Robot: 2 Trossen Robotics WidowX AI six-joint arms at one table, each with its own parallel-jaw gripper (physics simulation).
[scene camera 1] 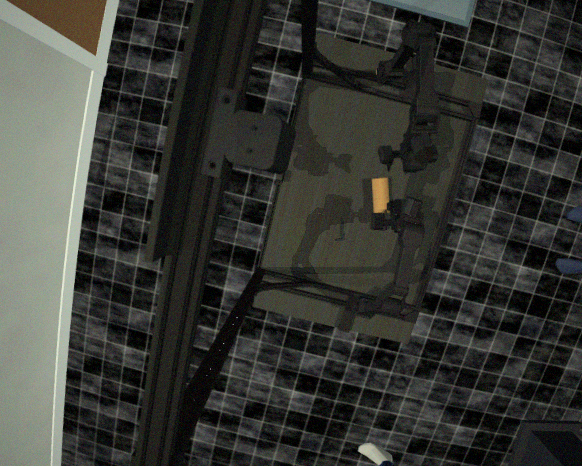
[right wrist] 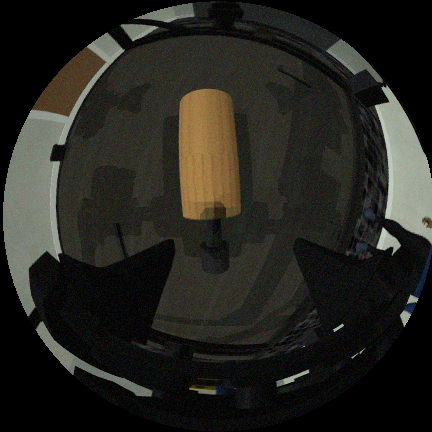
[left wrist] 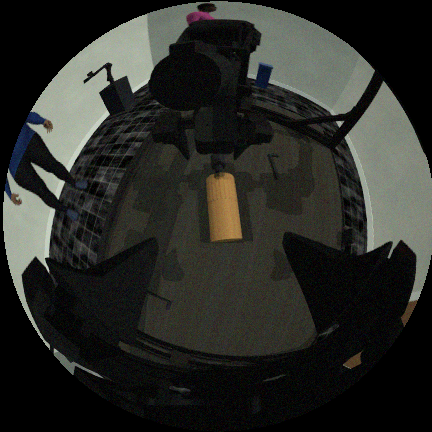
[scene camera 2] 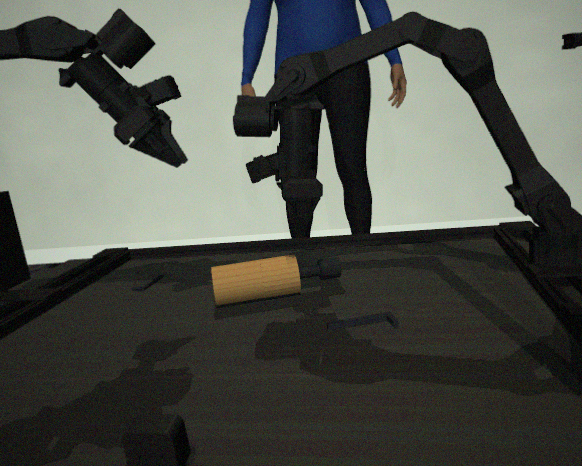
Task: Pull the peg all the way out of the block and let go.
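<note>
The block is a light wooden cylinder lying on its side on the table. The dark peg sticks out of one end, its thicker head clear of the block and a thin shaft between; how deep it sits is hidden. My right gripper is open and empty, pointing down above the peg's end, with the head between its spread fingers in the right wrist view. My left gripper is open and empty, tilted, higher up and off the block's other end.
One dark L-shaped key lies beside the peg's side. Another key lies past the block's plain end. A dark box-shaped object stands at the bottom of scene camera 2. Dark rails edge the table.
</note>
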